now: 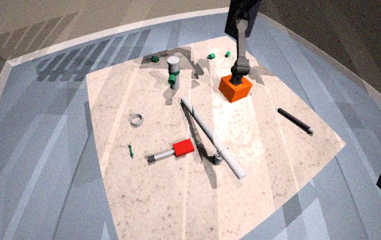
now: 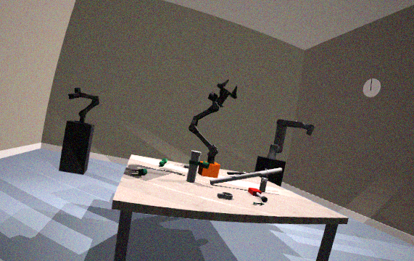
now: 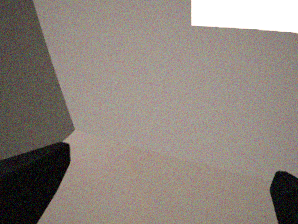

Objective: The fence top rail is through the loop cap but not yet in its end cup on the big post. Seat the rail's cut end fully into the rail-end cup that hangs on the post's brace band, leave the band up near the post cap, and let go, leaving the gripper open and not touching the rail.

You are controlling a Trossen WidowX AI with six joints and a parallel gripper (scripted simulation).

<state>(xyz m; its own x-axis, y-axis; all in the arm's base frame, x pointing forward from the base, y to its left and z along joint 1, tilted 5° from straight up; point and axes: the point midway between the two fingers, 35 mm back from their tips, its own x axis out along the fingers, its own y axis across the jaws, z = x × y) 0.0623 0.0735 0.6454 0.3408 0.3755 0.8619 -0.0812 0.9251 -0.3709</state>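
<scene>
Now: the green brace band 65 cm below my gripper tip, 25 cm ahead of it and 24 cm to the right of it. Round my gripper tip: green bolt 78 cm below, 64 cm ahead, 1 cm to the right; then red-headed mallet 77 cm below, 49 cm ahead, 11 cm to the left; then short line post 68 cm below, 31 cm ahead, 26 cm to the left.
</scene>
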